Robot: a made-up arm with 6 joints. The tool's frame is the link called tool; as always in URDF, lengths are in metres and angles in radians. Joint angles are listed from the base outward.
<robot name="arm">
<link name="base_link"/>
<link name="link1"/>
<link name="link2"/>
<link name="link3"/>
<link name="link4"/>
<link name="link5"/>
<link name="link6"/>
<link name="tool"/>
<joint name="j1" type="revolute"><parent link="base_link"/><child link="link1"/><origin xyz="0 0 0.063" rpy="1.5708 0 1.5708"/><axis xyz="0 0 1"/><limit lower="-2.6" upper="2.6"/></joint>
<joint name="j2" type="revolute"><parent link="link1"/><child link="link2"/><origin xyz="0.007 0.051 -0.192" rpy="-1.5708 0 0"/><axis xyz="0 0 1"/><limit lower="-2.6" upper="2.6"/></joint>
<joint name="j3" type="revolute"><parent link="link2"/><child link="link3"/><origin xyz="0.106 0.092 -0.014" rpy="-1.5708 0 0"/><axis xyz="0 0 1"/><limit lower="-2.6" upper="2.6"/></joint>
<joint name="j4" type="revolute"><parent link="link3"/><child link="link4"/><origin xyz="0.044 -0.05 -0.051" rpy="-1.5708 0 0"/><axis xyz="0 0 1"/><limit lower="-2.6" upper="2.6"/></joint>
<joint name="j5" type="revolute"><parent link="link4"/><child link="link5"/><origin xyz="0.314 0.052 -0.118" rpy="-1.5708 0 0"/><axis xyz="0 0 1"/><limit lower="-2.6" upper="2.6"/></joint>
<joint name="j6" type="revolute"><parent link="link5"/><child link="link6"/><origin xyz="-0.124 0.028 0.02" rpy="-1.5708 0 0"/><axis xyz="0 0 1"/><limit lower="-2.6" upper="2.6"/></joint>
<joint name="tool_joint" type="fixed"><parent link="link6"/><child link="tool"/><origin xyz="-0.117 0.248 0.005" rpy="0 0 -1.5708"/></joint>
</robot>
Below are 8 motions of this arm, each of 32 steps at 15 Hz.
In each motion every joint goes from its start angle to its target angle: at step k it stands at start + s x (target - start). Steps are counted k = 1, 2, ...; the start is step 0. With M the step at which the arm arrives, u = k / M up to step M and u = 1 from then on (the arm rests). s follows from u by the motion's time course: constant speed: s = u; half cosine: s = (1 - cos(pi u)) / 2; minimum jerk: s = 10 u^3 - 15 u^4 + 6 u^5.
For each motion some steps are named. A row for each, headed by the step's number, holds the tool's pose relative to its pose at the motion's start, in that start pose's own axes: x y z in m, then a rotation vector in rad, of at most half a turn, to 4 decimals.
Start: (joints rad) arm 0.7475 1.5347 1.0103 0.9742 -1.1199 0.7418
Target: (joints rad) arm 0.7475 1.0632 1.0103 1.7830 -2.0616 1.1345
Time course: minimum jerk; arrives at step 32
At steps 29, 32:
29: 0.6897 -0.2317 0.0684 0.1570 1.6786 0.3981
32: 0.6940 -0.2334 0.0644 0.1616 1.6903 0.4021

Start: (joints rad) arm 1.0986 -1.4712 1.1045 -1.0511 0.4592 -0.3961
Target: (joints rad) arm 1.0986 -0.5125 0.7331 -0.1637 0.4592 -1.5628
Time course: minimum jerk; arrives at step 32
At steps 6, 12, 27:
6: -0.0125 0.0174 -0.0179 -0.0063 -0.0498 -0.0601
12: -0.0514 0.0935 -0.1044 0.0257 -0.2749 -0.3229
27: -0.0806 0.2551 -0.2290 0.6050 -0.6251 -0.9366

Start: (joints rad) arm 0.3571 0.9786 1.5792 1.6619 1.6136 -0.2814
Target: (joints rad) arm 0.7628 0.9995 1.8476 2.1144 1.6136 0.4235
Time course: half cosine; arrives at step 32
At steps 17, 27, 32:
17: 0.2066 -0.0538 -0.0404 0.0396 -0.4342 0.4235
27: 0.3658 -0.0733 0.0057 -0.0488 -0.7561 0.7103
32: 0.3881 -0.0750 0.0187 -0.0708 -0.8042 0.7515

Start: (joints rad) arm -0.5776 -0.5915 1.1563 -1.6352 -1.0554 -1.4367
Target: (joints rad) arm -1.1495 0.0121 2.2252 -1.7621 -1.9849 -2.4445
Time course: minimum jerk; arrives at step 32
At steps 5, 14, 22, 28, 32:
5: -0.0109 0.0135 -0.0034 -0.0260 -0.0420 0.0125
14: -0.1463 0.1268 -0.1014 -0.1778 -0.5452 0.2175
22: -0.2820 0.1363 -0.2911 -0.0035 -0.9640 0.6314
28: -0.3214 0.1047 -0.3617 0.1230 -1.0024 0.8199
32: -0.3249 0.1005 -0.3683 0.1359 -1.0019 0.8387

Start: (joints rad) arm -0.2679 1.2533 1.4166 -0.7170 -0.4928 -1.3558
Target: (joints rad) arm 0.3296 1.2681 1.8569 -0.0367 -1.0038 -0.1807
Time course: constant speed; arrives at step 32
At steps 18, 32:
18: 0.0792 0.1472 0.0021 -0.6032 -0.1071 0.1061
32: 0.2238 0.2871 0.0338 -1.1091 0.2106 0.1956

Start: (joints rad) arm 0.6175 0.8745 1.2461 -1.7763 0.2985 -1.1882
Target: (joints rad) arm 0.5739 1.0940 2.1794 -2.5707 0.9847 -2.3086
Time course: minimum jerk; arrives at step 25
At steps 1, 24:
1: -0.0001 0.0001 0.0001 -0.0005 0.0007 -0.0003
24: 0.0688 0.2641 0.0121 -1.4453 0.7541 -0.8468

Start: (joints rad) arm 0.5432 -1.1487 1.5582 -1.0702 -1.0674 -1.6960
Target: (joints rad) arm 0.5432 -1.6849 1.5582 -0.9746 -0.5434 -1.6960
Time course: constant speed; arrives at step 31
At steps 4, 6, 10, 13, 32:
4: 0.0308 0.0158 0.0126 -0.0443 0.1235 0.0221
6: 0.0466 0.0244 0.0178 -0.0672 0.1850 0.0327
10: 0.0789 0.0428 0.0261 -0.1143 0.3075 0.0529
13: 0.1036 0.0576 0.0302 -0.1509 0.3988 0.0672
32: 0.2506 0.1633 0.0141 -0.3944 0.9358 0.1366

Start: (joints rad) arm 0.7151 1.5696 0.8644 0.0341 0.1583 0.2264
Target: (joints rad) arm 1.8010 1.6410 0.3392 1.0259 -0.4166 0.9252
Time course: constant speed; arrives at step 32
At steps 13, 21, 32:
13: -0.0236 0.0002 0.0286 -0.0572 -0.3116 -0.3842
21: -0.0783 -0.0048 0.0367 -0.0174 -0.4373 -0.5983
32: -0.1872 -0.0071 -0.0024 0.1513 -0.5835 -0.8010

